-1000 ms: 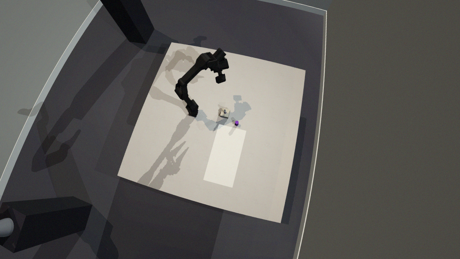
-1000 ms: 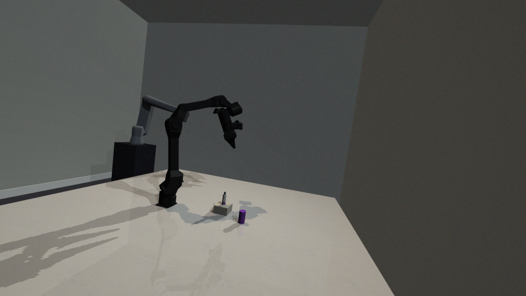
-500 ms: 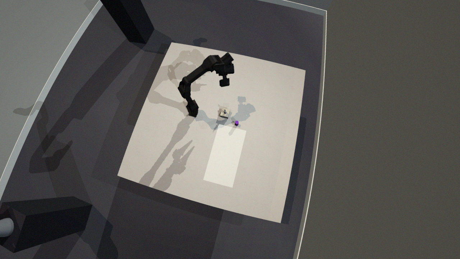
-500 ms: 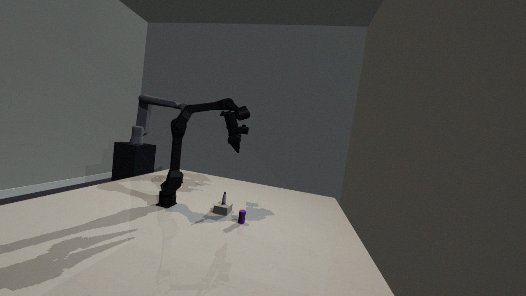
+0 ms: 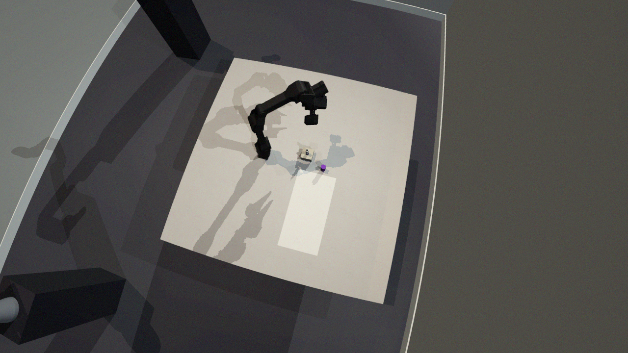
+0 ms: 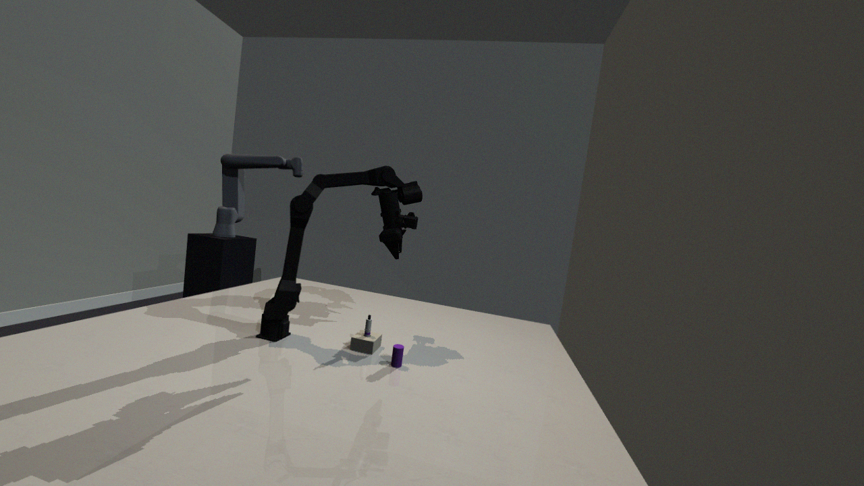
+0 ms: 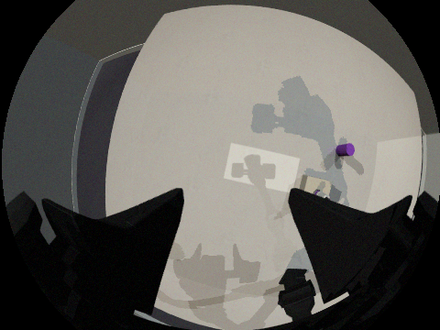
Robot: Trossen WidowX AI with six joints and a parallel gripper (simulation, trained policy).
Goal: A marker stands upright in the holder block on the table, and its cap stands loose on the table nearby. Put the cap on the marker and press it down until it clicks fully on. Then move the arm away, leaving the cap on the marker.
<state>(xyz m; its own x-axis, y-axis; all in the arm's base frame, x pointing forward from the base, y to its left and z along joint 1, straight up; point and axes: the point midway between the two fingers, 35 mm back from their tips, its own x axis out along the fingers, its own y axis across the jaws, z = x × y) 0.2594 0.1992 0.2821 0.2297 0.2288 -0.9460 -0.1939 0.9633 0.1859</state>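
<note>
Right now my gripper tip is 9 cm short of the purple cap, 21 cm to the left of it and 22 cm above it. The rest, counted from my gripper tip: marker (1 cm behind, 16 cm to the right, 18 cm below); then holder block (1 cm behind, 16 cm to the right, 23 cm below).
</note>
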